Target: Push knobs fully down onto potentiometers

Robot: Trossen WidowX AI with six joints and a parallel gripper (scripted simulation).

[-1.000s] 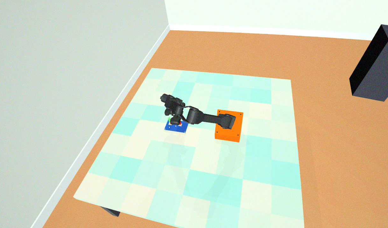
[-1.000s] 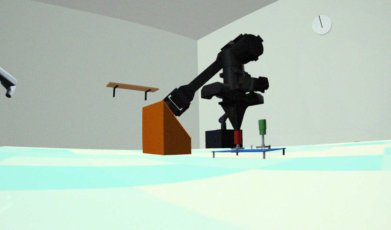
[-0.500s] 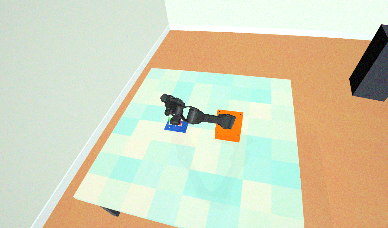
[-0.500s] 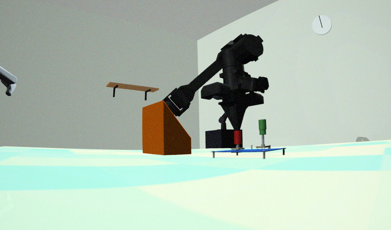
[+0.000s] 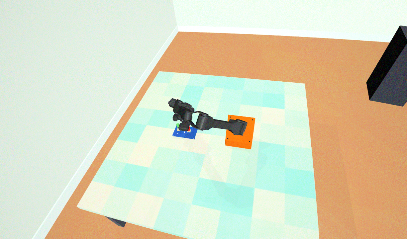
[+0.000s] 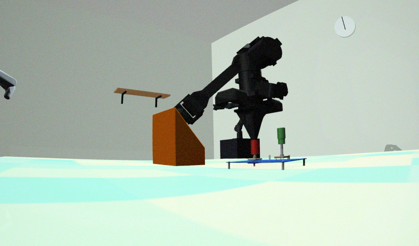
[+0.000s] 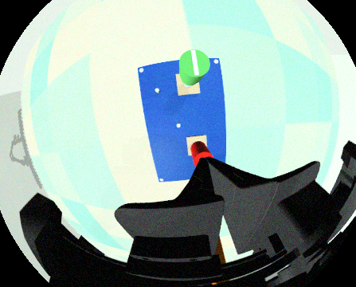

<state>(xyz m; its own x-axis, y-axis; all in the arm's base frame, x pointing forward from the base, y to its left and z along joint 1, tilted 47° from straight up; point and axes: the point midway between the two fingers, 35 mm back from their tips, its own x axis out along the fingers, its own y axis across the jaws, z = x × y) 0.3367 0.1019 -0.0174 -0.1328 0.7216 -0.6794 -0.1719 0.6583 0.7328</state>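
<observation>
Right now the red knob is 20 mm below my gripper tip. Also, from my gripper tip: green knob 70 mm ahead, 10 mm to the left, 10 mm above.
</observation>
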